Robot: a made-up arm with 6 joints.
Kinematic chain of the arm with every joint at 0, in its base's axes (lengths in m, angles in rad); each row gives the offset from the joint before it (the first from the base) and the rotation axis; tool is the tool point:
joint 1: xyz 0 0 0.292 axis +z
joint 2: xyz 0 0 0 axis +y
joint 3: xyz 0 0 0.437 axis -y
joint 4: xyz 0 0 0 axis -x
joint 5: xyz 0.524 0 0 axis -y
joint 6: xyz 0 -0.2 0 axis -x
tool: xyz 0 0 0
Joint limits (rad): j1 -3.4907..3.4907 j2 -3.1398..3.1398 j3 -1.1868..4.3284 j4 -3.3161..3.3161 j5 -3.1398..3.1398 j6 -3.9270..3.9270
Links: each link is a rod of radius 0.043 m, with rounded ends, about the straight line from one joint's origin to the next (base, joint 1, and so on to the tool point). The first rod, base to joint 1, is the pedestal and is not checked.
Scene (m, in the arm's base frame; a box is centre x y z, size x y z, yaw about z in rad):
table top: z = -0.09
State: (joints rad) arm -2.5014 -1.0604 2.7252 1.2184 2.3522 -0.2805
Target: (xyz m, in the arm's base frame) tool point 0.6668 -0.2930 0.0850
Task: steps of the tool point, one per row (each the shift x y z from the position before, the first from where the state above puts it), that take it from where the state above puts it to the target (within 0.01 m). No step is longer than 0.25 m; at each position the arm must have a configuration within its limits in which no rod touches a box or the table.
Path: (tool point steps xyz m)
1: 0.1154 -0.1628 0.0053
2: 0.0682 -0.1901 0.0090
3: 0.0146 -0.2038 0.0129
4: -0.0416 -0.2024 0.0170

